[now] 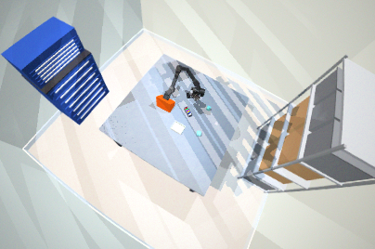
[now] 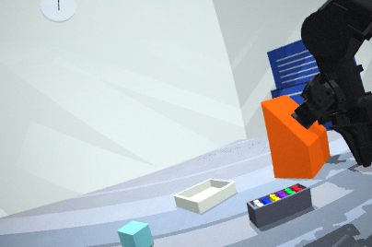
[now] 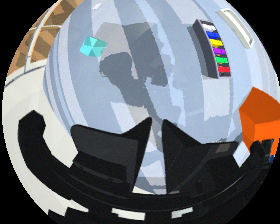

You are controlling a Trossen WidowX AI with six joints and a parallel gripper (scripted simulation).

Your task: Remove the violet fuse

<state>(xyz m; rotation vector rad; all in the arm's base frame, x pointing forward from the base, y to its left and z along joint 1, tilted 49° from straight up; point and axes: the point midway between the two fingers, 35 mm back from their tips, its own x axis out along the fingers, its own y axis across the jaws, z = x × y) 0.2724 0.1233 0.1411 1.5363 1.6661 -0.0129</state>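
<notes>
Now: the violet fuse 10 mm behind my gripper tip, 150 mm to the right of it and 70 mm below it. Also, from my gripper tip: cyan cube: 220 mm ahead, 340 mm to the right, 70 mm below; cream tray: 20 mm behind, 380 mm to the right, 90 mm below.
</notes>
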